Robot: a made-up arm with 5 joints.
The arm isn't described. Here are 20 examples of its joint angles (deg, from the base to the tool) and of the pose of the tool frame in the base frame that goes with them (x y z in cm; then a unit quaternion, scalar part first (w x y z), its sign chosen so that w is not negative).
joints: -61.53 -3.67 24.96 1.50 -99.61
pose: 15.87 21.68 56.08 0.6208 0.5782 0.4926 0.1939
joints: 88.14 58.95 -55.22 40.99 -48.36
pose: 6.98 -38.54 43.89 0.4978 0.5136 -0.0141 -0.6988
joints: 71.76 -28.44 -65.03 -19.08 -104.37
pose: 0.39 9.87 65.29 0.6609 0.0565 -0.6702 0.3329
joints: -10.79 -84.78 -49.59 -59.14 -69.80
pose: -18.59 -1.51 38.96 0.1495 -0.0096 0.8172 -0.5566
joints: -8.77 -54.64 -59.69 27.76 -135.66
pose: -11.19 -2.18 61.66 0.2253 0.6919 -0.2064 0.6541
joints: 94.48 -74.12 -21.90 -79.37 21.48
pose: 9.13 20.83 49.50 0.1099 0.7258 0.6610 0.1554
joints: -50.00 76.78 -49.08 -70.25 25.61
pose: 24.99 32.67 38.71 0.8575 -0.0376 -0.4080 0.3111
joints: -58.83 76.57 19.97 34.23 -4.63
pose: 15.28 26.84 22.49 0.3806 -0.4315 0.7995 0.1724
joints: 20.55 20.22 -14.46 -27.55 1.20
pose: 31.23 -4.18 58.30 0.9658 -0.0438 -0.1841 -0.1771
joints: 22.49 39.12 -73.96 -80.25 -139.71
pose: 24.57 -8.47 57.30 0.3357 0.4375 -0.3833 0.7409
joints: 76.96 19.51 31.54 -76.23 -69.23
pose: 9.90 -20.46 54.28 0.7058 0.3224 -0.4854 -0.4029
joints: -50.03 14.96 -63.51 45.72 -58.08
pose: 18.92 21.53 66.68 0.7870 0.4489 0.1856 0.3804
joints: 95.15 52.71 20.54 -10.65 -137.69
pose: -1.02 -29.98 34.82 0.1496 -0.6760 0.4617 0.5545
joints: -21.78 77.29 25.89 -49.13 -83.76
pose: 34.81 14.31 27.93 0.7086 0.5201 0.4446 -0.1726
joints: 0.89 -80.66 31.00 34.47 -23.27
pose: -0.59 5.10 54.00 0.9710 0.1989 -0.1310 0.0191
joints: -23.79 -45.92 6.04 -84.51 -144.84
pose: 0.26 -1.87 59.32 0.0359 -0.4902 0.1698 -0.8542
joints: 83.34 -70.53 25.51 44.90 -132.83
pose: 1.85 3.71 54.91 0.2995 0.6843 -0.6096 -0.2653
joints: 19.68 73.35 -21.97 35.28 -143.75
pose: 37.43 -11.93 27.57 0.1115 0.7176 0.0922 -0.6812
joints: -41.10 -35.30 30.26 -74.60 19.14
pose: 4.53 7.37 59.91 0.7465 0.1021 -0.6361 0.1662
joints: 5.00 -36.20 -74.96 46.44 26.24
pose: -2.59 6.56 66.29 0.8166 -0.2143 -0.5124 -0.1573
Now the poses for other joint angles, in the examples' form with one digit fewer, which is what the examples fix.
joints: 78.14 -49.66 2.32 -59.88 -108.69
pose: 1.1 9.9 60.2 0.681 0.079 -0.668 0.290
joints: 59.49 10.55 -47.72 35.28 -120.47
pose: 14.7 -19.1 64.8 0.438 0.750 -0.438 -0.234
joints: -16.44 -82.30 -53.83 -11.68 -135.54
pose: -19.9 -7.0 45.5 0.023 -0.306 0.323 -0.895
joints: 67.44 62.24 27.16 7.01 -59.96
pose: 17.1 -26.3 28.4 0.273 0.635 0.352 -0.630
